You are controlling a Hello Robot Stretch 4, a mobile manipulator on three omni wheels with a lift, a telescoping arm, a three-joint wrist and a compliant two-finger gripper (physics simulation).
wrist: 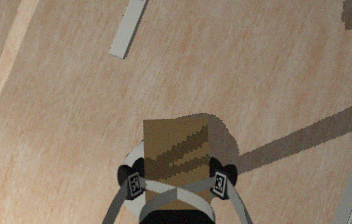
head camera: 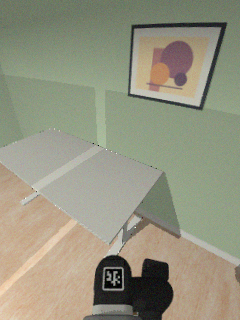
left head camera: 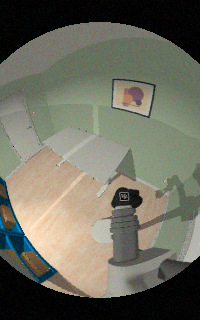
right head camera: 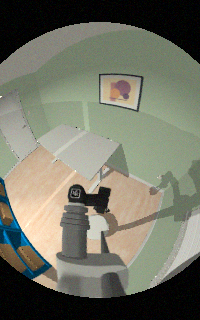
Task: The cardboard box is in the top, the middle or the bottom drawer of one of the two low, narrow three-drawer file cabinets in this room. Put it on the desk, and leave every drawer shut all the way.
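Seen in the pictures: gripper, fingertip midpoint: [wrist: 177, 170]; robot's base, origin of the base link: [left head camera: 104, 230] [right head camera: 95, 226].
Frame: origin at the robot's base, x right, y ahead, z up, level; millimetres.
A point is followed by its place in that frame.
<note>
The cardboard box [wrist: 176, 137] {x 96, y 230, z 881 mm} is a plain brown block between the two fingertips in the wrist view, with shadow stripes across its top. My gripper [wrist: 177, 170] {x 87, y 189, z 837 mm} is shut on it, one black fingertip against each side, held above the floor. The desk [head camera: 117, 187] {x 15, y 947, z 693 mm} [left head camera: 102, 157] {x -40, y 918, z 693 mm} [right head camera: 90, 156] {x -37, y 865, z 693 mm} has a bare light grey top with a pale stripe of light across it and stands by the green wall, beyond my wrist. A desk foot [wrist: 128, 30] shows at the top of the wrist view. The file cabinets and their drawers do not show in these views.
A blue shelf unit [left head camera: 19, 243] {x -1600, y -734, z 49 mm} [right head camera: 13, 236] {x -1611, y -680, z 150 mm} with cardboard boxes stands at the lower left. A grey door [left head camera: 20, 122] {x -2217, y 1816, z 1140 mm} [right head camera: 16, 125] {x -2230, y 1797, z 1039 mm} is at the far left. A framed picture [head camera: 177, 65] {x 359, y 1187, z 1485 mm} hangs above the desk. A window with blinds [right head camera: 182, 247] is at the lower right.
</note>
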